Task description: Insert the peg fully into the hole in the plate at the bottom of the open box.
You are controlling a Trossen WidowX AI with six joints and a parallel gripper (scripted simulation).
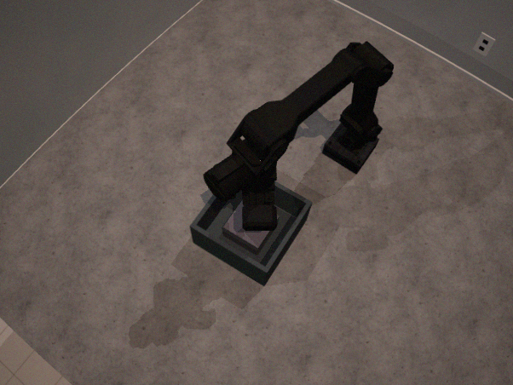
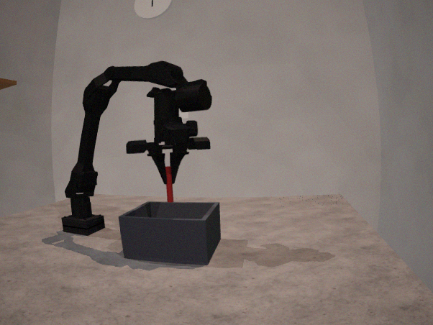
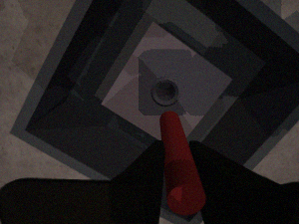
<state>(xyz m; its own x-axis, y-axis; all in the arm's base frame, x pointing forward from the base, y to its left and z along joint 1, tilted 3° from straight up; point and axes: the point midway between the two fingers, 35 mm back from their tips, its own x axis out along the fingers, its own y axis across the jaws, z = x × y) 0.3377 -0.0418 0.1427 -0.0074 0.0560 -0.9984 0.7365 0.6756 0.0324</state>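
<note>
The plate lies 10 mm ahead of my hand, 10 mm to the right of it and 140 mm below it. Round my hand: dark grey box 10 mm ahead, 10 mm to the right, 160 mm below; then red peg 40 mm below.
</note>
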